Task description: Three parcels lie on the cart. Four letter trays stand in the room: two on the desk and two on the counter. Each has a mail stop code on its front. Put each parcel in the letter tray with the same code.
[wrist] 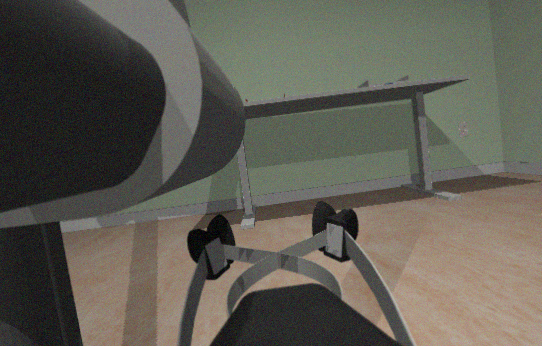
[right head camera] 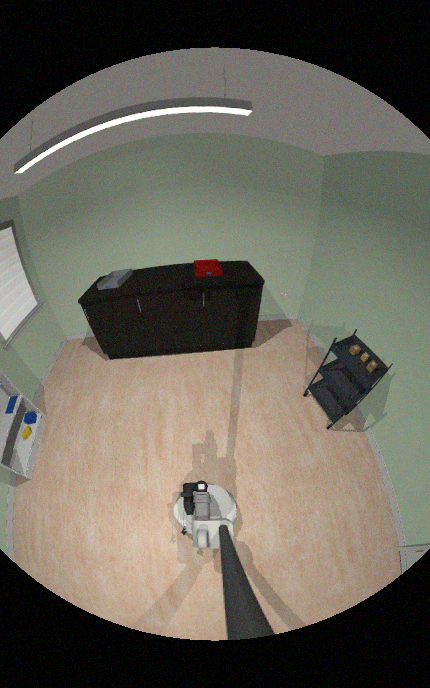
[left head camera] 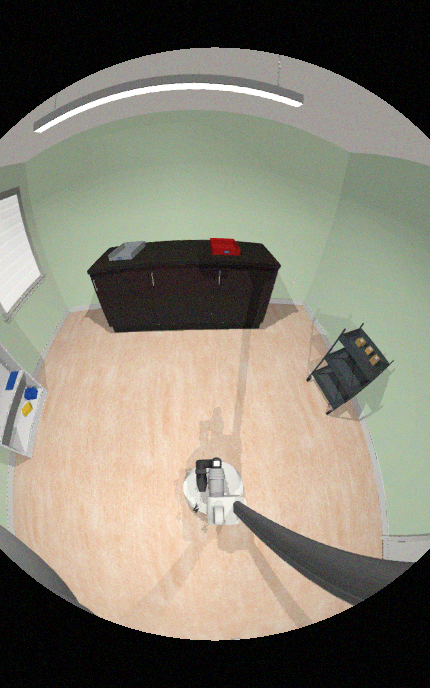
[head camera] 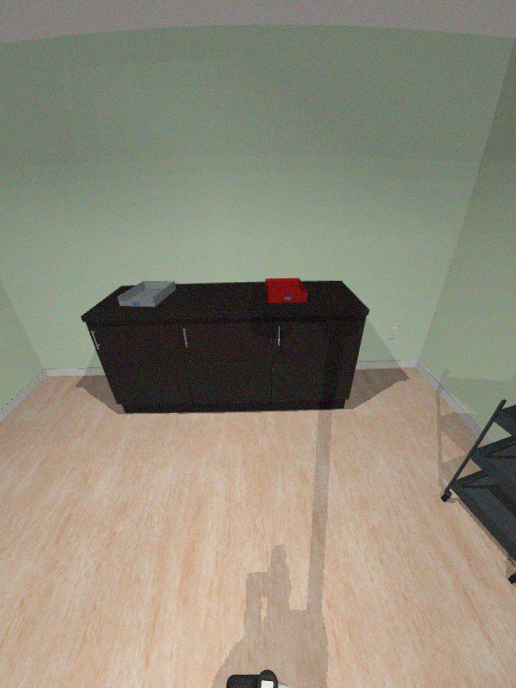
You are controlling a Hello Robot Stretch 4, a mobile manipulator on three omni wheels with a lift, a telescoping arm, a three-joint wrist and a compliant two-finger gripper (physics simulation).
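Frame: origin at the robot's base, x right, y up, z back, level; centimetres.
Where they show: gripper, fingertip midpoint: (wrist: 272, 227) (right head camera: 191, 535) (left head camera: 203, 512).
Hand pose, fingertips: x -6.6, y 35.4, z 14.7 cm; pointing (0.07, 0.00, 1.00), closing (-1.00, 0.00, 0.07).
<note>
After its pixels a point has its place.
Three small brown parcels (left head camera: 368, 350) {x 128.0, y 67.2, z -80.5 cm} (right head camera: 364, 357) {x 128.1, y 67.2, z -80.2 cm} lie in a row on the top shelf of the dark cart (left head camera: 335, 398) {x 121.3, y 10.5, z -65.0 cm} (right head camera: 332, 407) {x 120.0, y 10.5, z -69.6 cm} at the right. The dark counter (head camera: 230, 361) {x -29.8, y 50.6, z -157.6 cm} (left head camera: 187, 299) {x -26.1, y 44.7, z -157.9 cm} (right head camera: 177, 324) {x -24.2, y 43.6, z -158.0 cm} bears a grey letter tray (head camera: 145, 295) {x -93.9, y 88.5, z -184.3 cm} (left head camera: 125, 251) {x -93.1, y 88.5, z -184.5 cm} (right head camera: 114, 279) {x -92.6, y 88.5, z -185.6 cm} at its left and a red letter tray (head camera: 286, 291) {x 8.2, y 88.5, z -193.0 cm} (left head camera: 225, 247) {x 9.2, y 88.0, z -192.4 cm} (right head camera: 208, 268) {x 8.5, y 88.0, z -192.9 cm} right of its middle. Each has a small blue label in front, too small to read. The desk (wrist: 330, 104) {x -45.2, y 66.8, z 227.7 cm} shows from below in the wrist view; parts of a tray peek over its edge. My gripper (wrist: 272, 227) {x -6.6, y 35.4, z 14.7 cm} is open and empty, far from all of these.
A light shelf unit (left head camera: 39, 405) {x -185.4, y 2.3, z -43.2 cm} (right head camera: 38, 431) {x -185.2, y 1.8, z -41.0 cm} with blue and yellow items stands at the left wall. The cart's lower part also shows at the right edge of the head view. Wooden floor lies between my base (left head camera: 235, 482) {x 14.7, y 18.6, z -3.3 cm} (right head camera: 228, 502) {x 15.3, y 18.5, z -5.4 cm} and the counter.
</note>
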